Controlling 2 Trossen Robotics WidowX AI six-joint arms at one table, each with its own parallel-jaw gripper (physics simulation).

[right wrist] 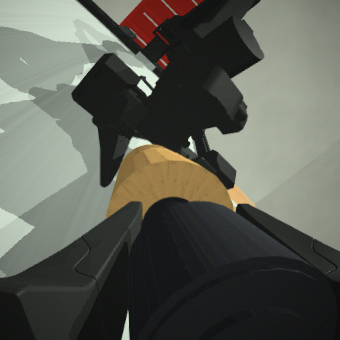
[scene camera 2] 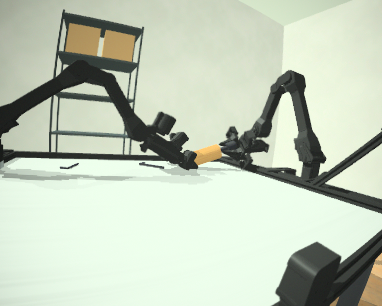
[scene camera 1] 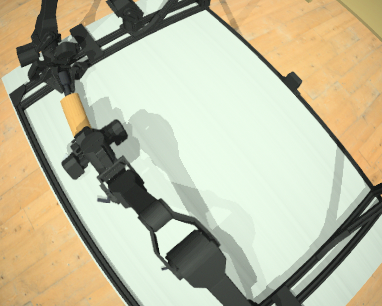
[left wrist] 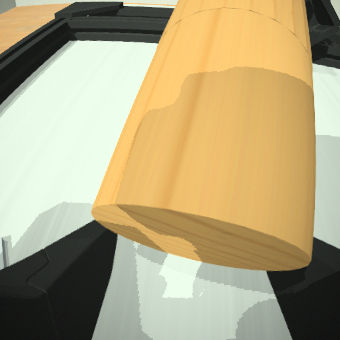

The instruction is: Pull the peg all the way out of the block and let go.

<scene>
My right gripper (scene camera 1: 68,92) grips a dark peg (right wrist: 198,262). I also see my left gripper (scene camera 1: 83,135) and a wooden cylinder block (scene camera 1: 72,106).
The wooden cylinder block also shows in the right wrist view (right wrist: 150,173) and in the left wrist view (left wrist: 215,162). My left gripper is seen too in the right wrist view (right wrist: 130,204), in scene camera 2 (scene camera 2: 193,166) and in the left wrist view (left wrist: 189,227). My right gripper shows as well in the right wrist view (right wrist: 188,213) and in scene camera 2 (scene camera 2: 220,148).
</scene>
